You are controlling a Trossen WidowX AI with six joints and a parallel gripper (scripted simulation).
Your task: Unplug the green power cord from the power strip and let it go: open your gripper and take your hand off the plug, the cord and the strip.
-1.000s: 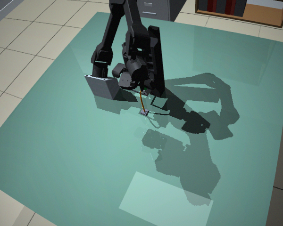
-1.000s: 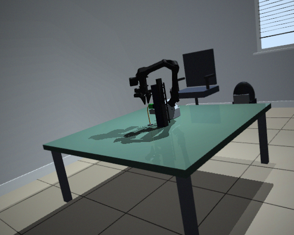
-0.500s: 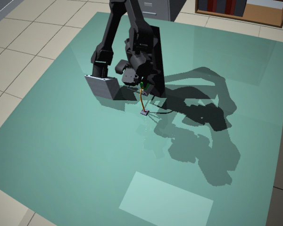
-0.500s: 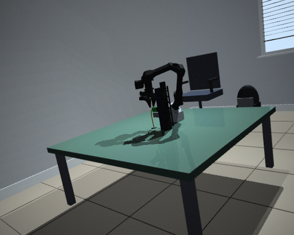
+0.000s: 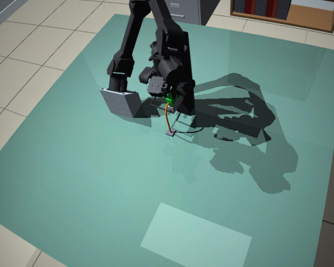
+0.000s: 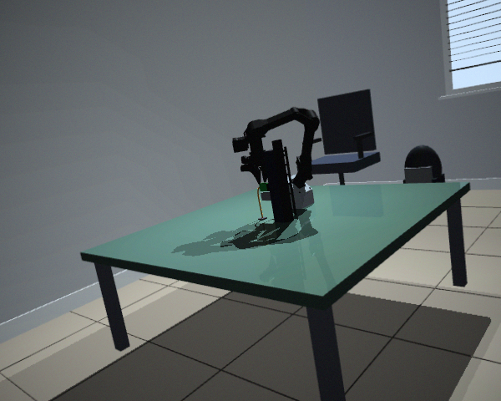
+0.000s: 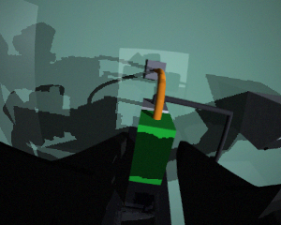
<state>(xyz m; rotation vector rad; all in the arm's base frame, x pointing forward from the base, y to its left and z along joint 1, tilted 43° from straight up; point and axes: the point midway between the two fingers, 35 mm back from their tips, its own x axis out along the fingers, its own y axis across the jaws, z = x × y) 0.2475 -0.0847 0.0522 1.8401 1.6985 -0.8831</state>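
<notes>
The green plug lies 3 cm to the left of my gripper tip and 1 cm below it.
</notes>
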